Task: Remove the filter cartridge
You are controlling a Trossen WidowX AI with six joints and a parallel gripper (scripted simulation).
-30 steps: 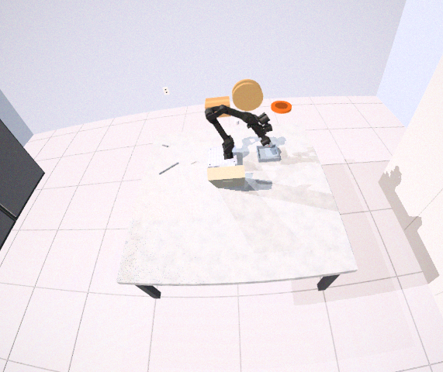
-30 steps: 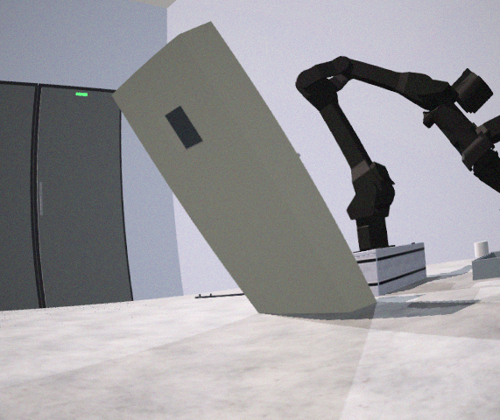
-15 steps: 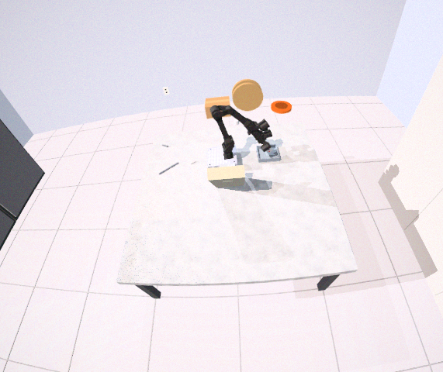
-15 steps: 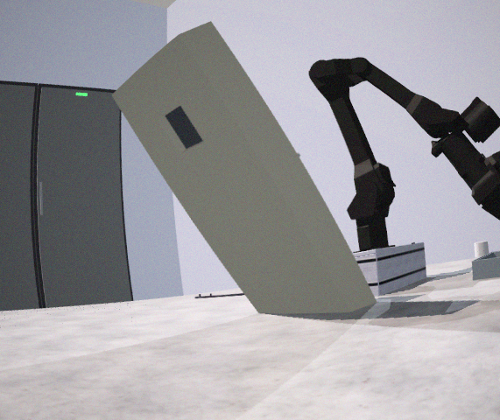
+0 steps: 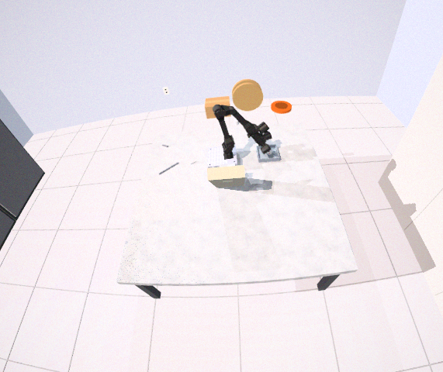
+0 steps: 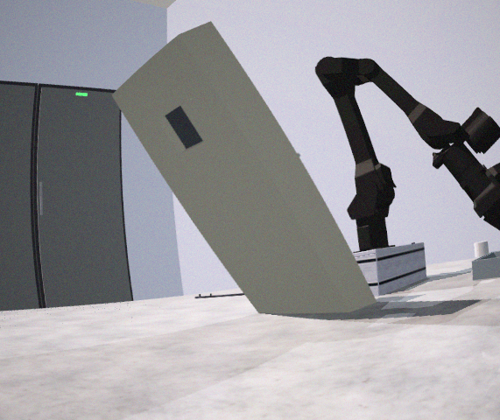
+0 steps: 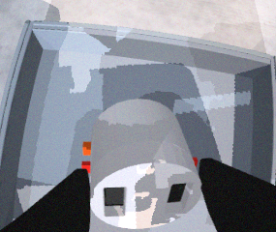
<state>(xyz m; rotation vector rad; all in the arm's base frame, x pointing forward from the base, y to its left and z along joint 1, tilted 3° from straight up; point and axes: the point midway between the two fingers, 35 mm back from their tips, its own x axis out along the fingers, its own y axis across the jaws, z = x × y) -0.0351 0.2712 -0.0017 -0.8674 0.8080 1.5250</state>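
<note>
Right now the round filter cartridge is 1 cm below my gripper tip. Round my gripper tip: grey tray: 4 cm below.
</note>
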